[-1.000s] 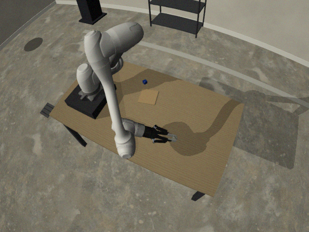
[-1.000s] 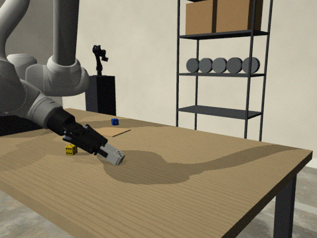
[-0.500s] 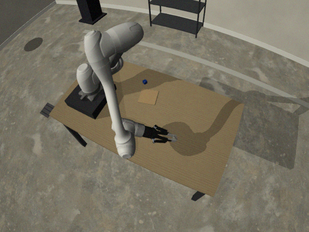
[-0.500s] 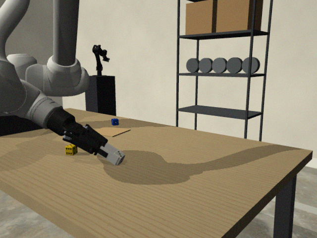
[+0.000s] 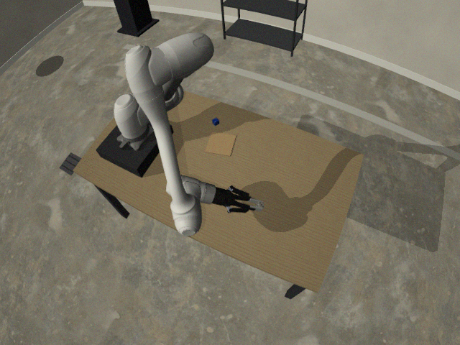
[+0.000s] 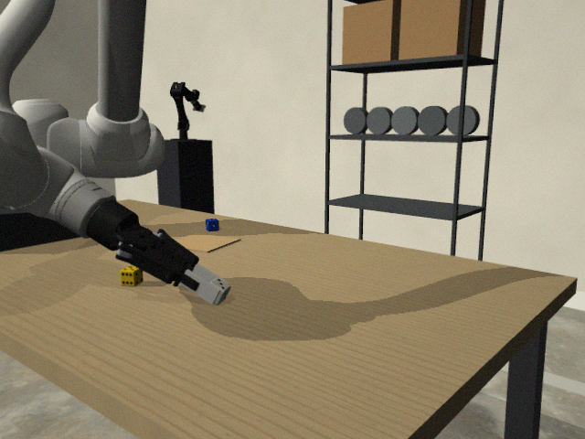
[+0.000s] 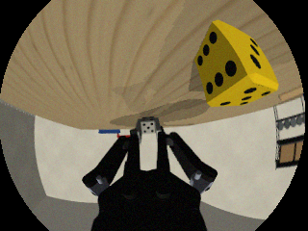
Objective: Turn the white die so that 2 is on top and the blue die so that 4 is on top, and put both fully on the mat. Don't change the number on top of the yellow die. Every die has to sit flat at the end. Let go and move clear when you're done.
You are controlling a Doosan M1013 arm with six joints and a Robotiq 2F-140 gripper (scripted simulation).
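The white die lies 2 cm ahead of my hand, 1 cm to the left of it and 1 cm below it. From my hand the other things lie so: blue die 44 cm behind, 35 cm to the left, 2 cm below; mat 34 cm behind, 24 cm to the left, 3 cm below; yellow die 17 cm behind, 4 cm to the right, 2 cm below.
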